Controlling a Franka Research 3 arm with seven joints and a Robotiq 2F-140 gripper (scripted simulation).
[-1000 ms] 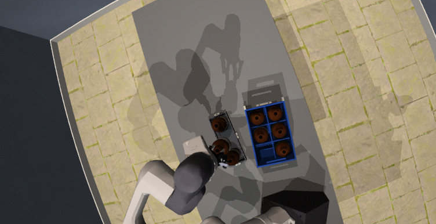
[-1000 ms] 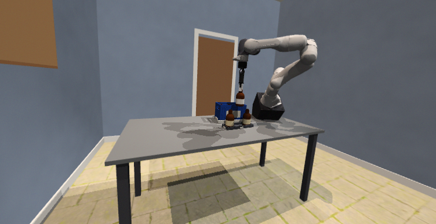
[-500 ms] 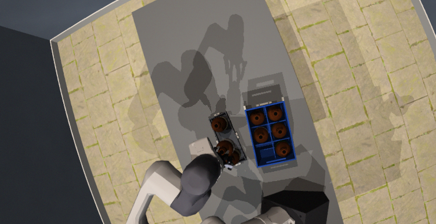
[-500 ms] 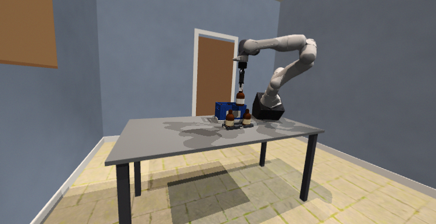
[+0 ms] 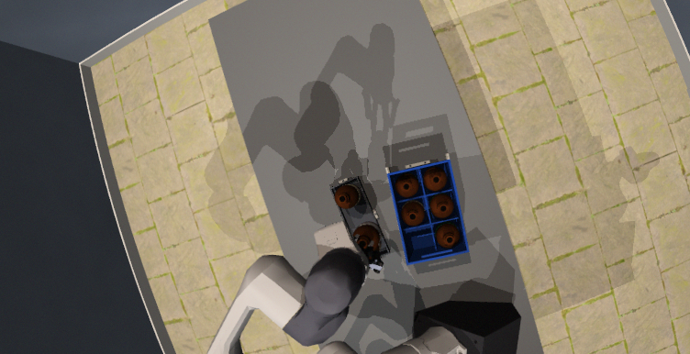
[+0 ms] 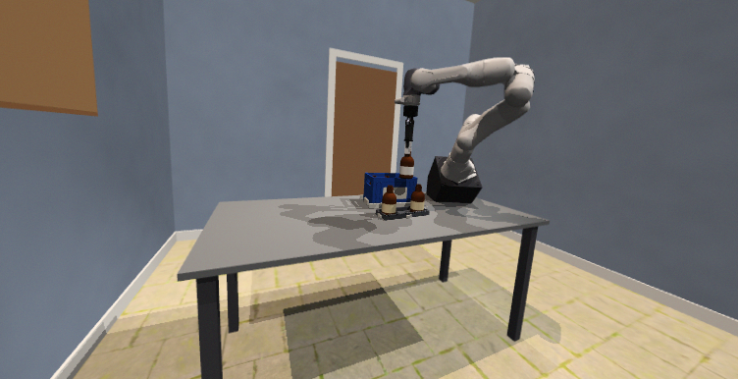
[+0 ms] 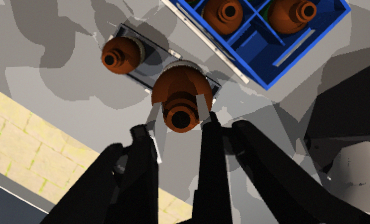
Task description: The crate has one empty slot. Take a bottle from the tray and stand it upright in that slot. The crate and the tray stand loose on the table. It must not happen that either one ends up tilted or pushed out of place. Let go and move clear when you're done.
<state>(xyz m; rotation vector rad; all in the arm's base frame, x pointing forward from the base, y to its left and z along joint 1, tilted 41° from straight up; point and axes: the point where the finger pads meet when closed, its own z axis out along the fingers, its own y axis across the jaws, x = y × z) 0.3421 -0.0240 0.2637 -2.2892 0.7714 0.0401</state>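
Now: the brown bottle 90 mm below my hand. From my hand the other things lie so: dark tray: 20 mm ahead, 50 mm to the left, 340 mm below; then blue crate: 30 mm ahead, 180 mm to the right, 270 mm below.
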